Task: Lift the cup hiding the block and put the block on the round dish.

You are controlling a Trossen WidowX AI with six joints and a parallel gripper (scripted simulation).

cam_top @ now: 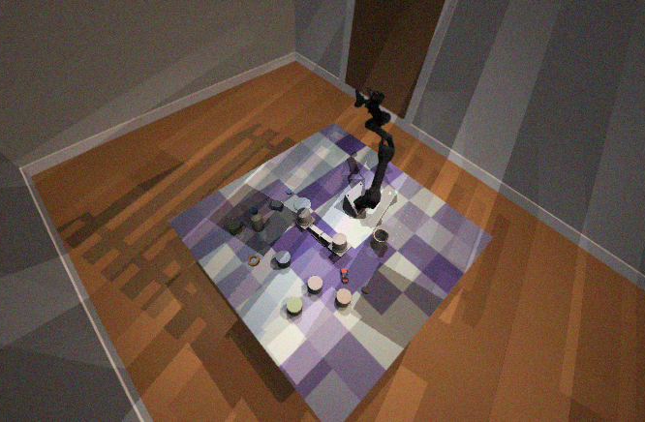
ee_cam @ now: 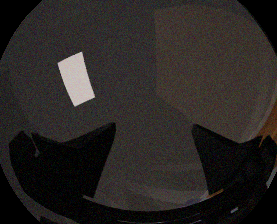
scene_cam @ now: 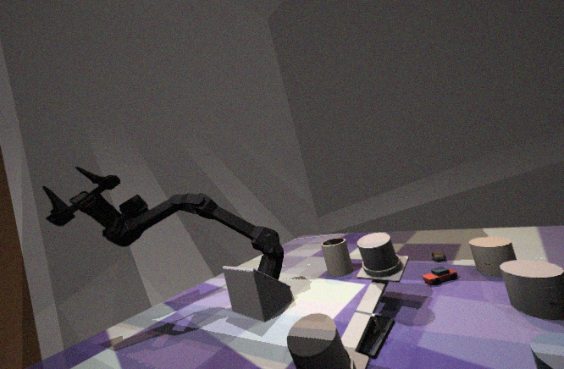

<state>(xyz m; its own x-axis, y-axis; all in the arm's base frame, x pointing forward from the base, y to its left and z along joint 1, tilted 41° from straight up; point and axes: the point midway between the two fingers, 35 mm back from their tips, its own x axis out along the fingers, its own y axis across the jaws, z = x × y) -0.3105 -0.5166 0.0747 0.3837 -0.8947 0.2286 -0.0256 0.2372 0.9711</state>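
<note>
Right now the block is 600 mm ahead of my gripper tip, 210 mm to the left of it and 430 mm below it. Round my gripper tip: bottle: 810 mm ahead, 70 mm to the left, 360 mm below; balance beam: 600 mm ahead, 350 mm to the left, 440 mm below; red toy car: 670 mm ahead, 590 mm to the left, 460 mm below.
</note>
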